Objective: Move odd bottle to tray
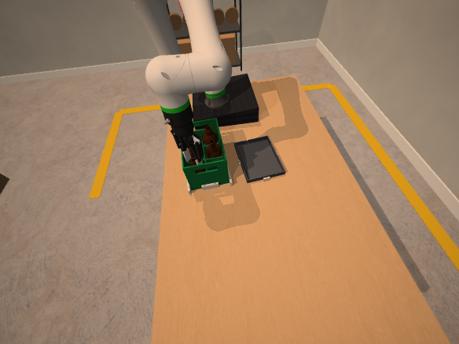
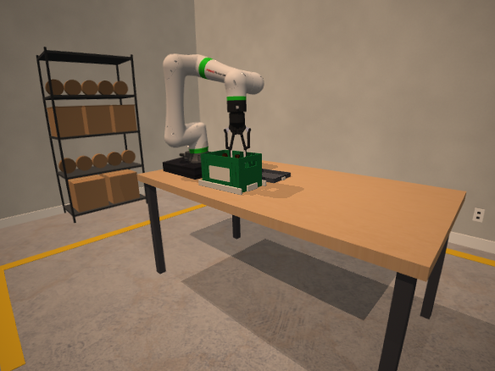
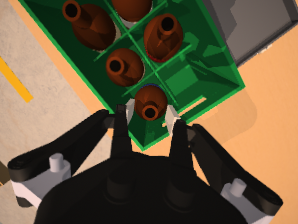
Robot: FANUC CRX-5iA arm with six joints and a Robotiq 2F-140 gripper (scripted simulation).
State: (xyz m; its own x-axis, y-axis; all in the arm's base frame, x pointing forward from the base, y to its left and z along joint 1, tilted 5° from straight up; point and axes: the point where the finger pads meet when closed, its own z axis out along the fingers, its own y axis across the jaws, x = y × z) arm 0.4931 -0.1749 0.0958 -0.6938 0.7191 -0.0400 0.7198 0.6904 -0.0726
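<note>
My hand is 90 mm past the green crate, 90 mm above it and 50 mm to the right of it. The rest, counted from my hand: dark grey tray: 310 mm to the left, 160 mm below, 60 mm behind; then glass bottle: 180 mm behind, 90 mm to the left, 80 mm below.
</note>
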